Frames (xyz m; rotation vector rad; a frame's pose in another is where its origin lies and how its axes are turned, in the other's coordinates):
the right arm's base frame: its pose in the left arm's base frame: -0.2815 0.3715 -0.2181 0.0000 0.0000 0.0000
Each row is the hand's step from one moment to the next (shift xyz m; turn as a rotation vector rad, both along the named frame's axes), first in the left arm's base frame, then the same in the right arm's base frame.
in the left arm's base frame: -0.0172 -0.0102 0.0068 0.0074 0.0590 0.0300
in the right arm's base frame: -0.0172 -0.0102 0.0068 0.0074 0.0590 0.0300
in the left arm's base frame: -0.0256 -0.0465 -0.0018 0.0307 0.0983 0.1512
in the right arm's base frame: -0.0256 -0.0465 -0.0018 0.0307 0.0983 0.1512
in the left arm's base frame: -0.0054 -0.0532 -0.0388 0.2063 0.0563 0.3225
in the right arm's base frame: -0.0054 -0.0532 -0.0388 0.2063 0.0563 0.3225
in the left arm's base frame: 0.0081 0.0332 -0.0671 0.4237 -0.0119 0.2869
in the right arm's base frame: 0.0081 0.0332 -0.0671 0.4237 -0.0119 0.2869
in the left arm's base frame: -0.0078 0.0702 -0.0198 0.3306 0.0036 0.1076
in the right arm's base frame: -0.0078 0.0702 -0.0198 0.3306 0.0036 0.1076
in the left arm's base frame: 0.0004 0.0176 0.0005 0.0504 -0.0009 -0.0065
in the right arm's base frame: 0.0004 0.0176 0.0005 0.0504 -0.0009 -0.0065
